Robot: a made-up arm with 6 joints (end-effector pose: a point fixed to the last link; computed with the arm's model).
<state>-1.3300 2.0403 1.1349 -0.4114 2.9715 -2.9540</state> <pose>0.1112 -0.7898 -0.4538 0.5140 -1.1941 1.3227</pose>
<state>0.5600 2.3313 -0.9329 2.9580 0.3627 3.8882</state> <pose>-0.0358 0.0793 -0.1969 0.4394 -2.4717 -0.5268</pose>
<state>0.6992 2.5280 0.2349 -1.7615 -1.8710 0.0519</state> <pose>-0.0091 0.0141 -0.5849 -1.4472 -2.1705 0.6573</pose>
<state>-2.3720 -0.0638 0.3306 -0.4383 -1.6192 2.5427</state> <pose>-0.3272 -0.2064 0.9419 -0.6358 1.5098 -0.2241</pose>
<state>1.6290 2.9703 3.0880 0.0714 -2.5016 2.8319</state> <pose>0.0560 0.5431 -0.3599 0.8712 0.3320 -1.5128</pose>
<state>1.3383 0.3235 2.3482 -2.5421 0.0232 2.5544</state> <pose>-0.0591 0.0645 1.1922 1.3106 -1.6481 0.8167</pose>
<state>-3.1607 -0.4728 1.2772 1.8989 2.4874 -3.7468</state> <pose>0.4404 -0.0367 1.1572 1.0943 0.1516 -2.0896</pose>
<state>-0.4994 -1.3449 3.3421 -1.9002 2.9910 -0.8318</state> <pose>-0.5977 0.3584 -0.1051 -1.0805 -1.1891 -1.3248</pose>
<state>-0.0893 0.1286 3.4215 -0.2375 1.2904 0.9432</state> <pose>-0.3623 -0.0531 0.7589 -0.7587 1.7049 0.5291</pose>
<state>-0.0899 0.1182 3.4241 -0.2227 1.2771 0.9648</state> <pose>-0.3679 -0.0527 0.7528 -0.7625 1.6948 0.5590</pose>
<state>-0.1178 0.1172 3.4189 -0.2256 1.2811 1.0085</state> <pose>-0.3701 -0.0423 0.7549 -0.7714 1.6974 0.5766</pose>
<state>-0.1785 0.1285 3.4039 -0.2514 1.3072 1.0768</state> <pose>-0.3665 -0.0202 0.7677 -0.7853 1.7184 0.5788</pose>
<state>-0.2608 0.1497 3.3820 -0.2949 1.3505 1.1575</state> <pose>-0.3556 0.0080 0.7884 -0.8016 1.7562 0.5710</pose>
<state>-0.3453 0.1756 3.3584 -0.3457 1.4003 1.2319</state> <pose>-0.3386 0.0341 0.8117 -0.8163 1.8036 0.5601</pose>
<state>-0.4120 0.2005 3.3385 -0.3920 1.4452 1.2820</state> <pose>-0.3203 0.0515 0.8322 -0.8265 1.8484 0.5483</pose>
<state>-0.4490 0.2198 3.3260 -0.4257 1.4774 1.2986</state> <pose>-0.3058 0.0587 0.8463 -0.8319 1.8805 0.5316</pose>
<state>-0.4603 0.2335 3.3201 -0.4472 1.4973 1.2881</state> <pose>-0.2963 0.0587 0.8546 -0.8338 1.8995 0.5089</pose>
